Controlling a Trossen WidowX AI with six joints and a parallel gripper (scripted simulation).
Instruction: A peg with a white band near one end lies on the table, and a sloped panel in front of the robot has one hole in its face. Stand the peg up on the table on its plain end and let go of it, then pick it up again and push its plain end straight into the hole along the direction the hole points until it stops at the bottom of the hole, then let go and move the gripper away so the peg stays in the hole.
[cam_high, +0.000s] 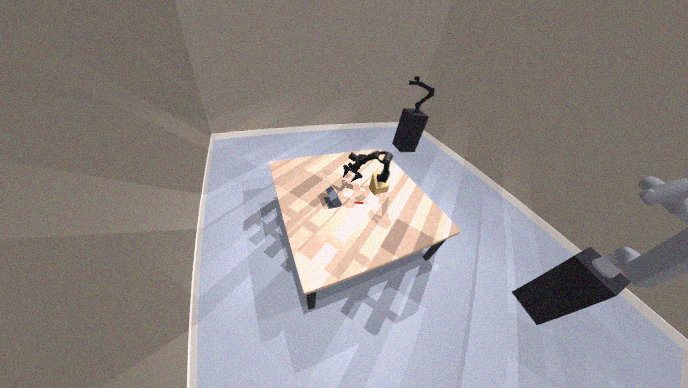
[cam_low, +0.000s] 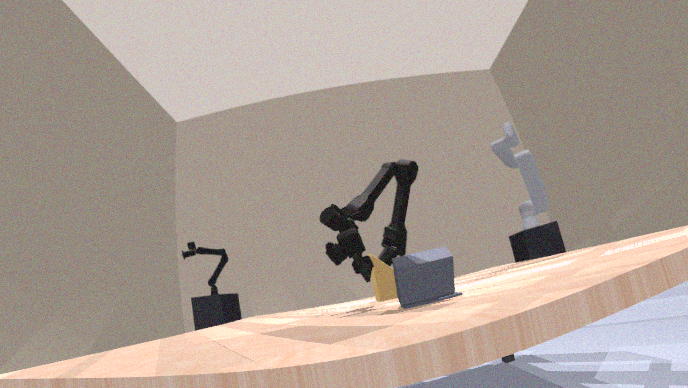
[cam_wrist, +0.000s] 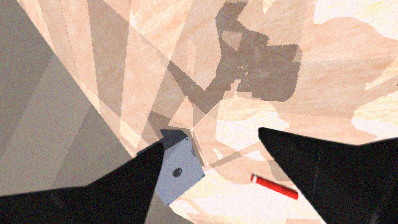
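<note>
My gripper tip is now 190 mm to the right of the red peg, 90 mm above it and 40 mm past it. Round my gripper tip: sloped panel (150 mm to the left, 150 mm ahead, 50 mm below).
</note>
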